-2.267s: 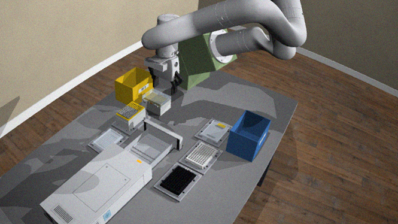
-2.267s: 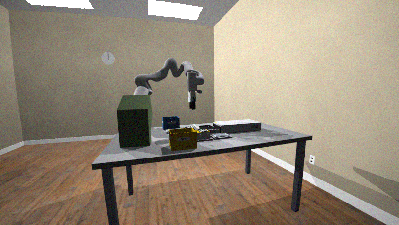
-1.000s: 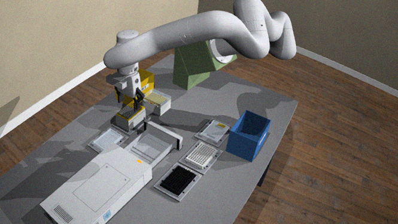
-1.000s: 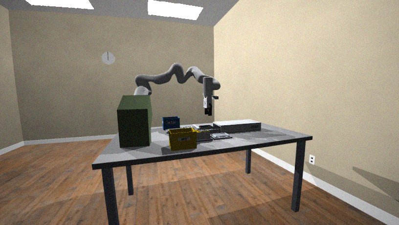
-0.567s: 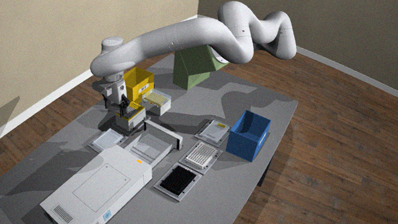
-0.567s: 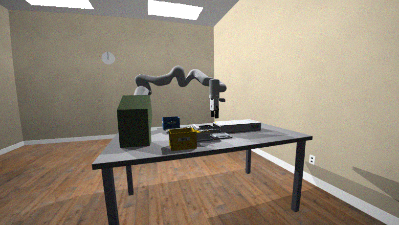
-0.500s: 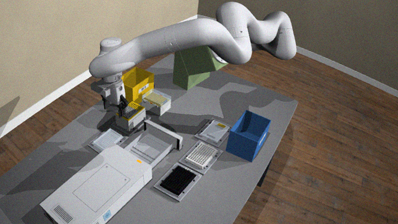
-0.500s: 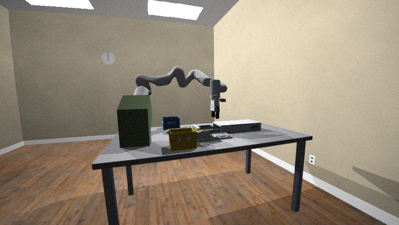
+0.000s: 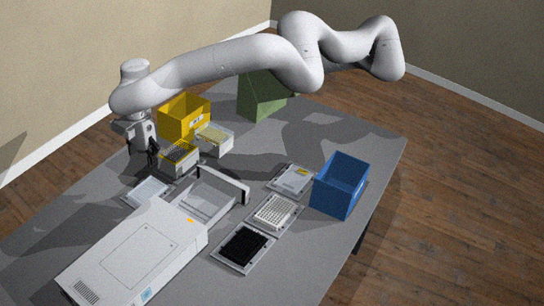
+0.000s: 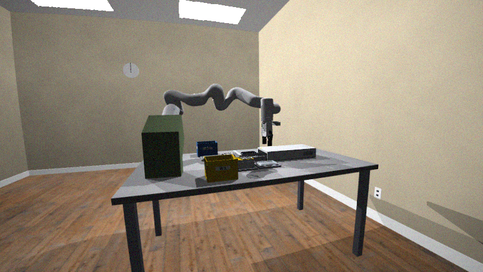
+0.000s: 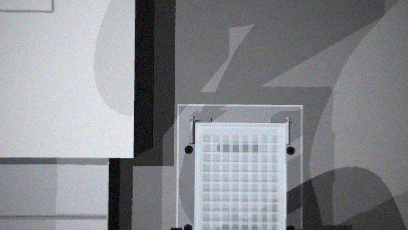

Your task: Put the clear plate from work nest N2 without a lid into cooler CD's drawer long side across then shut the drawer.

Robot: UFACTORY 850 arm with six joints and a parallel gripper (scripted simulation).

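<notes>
The clear plate lies 14 cm below my hand. Round my hand: cooler drawer: 6 cm behind, 19 cm to the left, 12 cm below; then yellow-rimmed tip box: 18 cm behind, 2 cm to the right, 10 cm below; then white cooler: 10 cm ahead, 19 cm to the left, 12 cm below.
</notes>
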